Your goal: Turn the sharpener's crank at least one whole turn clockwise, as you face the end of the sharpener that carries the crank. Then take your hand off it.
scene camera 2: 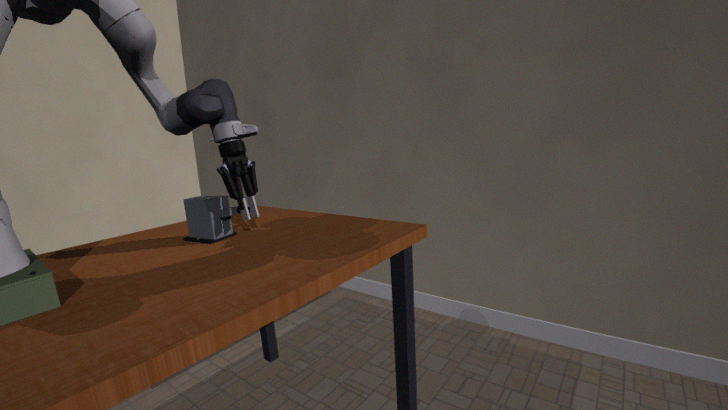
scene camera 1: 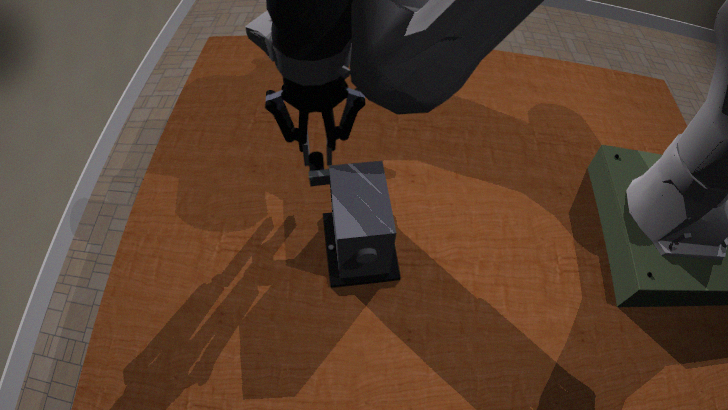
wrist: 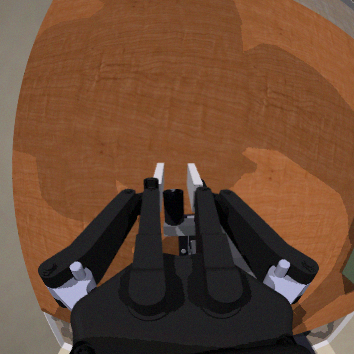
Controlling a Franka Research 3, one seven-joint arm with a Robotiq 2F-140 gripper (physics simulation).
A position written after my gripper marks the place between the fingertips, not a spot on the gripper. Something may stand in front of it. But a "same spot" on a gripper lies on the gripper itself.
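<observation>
I see my gripper in scene camera 1 (318, 158), and my gripper shows in scene camera 2 and in the wrist view as well. On my gripper (scene camera 2: 232, 182) is the same spot as (wrist: 247, 218).
</observation>
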